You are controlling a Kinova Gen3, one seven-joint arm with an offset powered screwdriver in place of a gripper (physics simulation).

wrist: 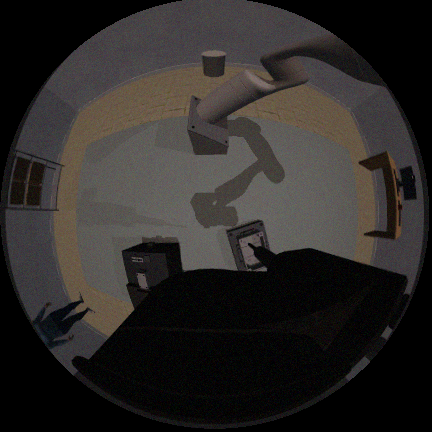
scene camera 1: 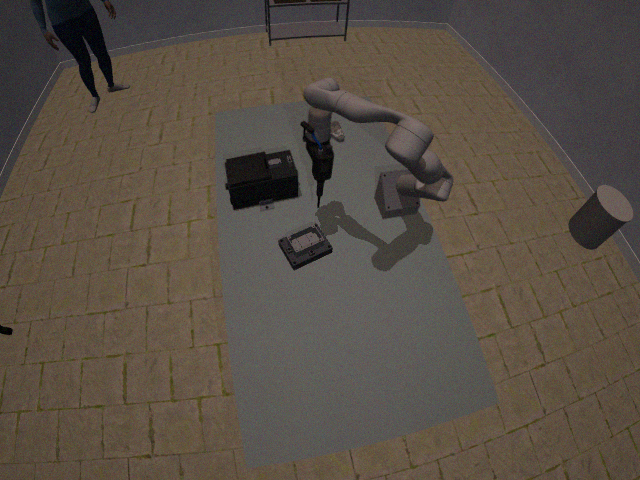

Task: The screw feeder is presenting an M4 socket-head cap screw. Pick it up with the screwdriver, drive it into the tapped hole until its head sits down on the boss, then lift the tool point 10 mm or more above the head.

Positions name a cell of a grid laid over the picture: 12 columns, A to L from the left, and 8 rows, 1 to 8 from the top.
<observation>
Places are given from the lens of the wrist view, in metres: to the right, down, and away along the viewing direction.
black screw feeder (wrist: E5): -0.15, 0.15, 0.32
</observation>
